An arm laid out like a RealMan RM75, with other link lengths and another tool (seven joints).
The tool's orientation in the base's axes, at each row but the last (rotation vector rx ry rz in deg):
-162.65, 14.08, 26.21
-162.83, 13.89, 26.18
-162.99, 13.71, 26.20
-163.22, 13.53, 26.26
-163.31, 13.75, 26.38
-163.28, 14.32, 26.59
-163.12, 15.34, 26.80
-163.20, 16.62, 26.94
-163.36, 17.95, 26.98
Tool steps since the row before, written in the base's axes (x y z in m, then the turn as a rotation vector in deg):
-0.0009, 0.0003, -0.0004, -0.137, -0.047, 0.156
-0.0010, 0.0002, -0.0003, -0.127, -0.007, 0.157
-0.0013, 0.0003, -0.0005, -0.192, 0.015, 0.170
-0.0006, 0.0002, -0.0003, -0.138, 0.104, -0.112
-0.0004, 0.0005, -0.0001, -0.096, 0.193, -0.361
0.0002, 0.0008, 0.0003, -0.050, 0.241, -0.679
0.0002, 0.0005, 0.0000, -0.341, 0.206, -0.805
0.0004, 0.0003, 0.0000, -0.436, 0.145, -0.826
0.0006, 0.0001, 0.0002, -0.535, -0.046, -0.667
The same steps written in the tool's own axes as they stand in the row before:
-0.0007, 0.0000, 0.0007, -0.174, 0.038, -0.117
-0.0009, 0.0001, 0.0006, -0.170, -0.002, -0.110
-0.0011, 0.0001, 0.0009, -0.237, -0.013, -0.097
-0.0005, 0.0000, 0.0005, -0.105, -0.048, 0.170
-0.0004, -0.0004, 0.0003, 0.005, -0.089, 0.411
0.0000, -0.0009, -0.0001, 0.147, -0.078, 0.703
0.0001, -0.0005, 0.0001, -0.077, 0.045, 0.894
0.0003, -0.0004, 0.0000, -0.149, 0.130, 0.924
0.0005, -0.0003, -0.0003, -0.261, 0.305, 0.756

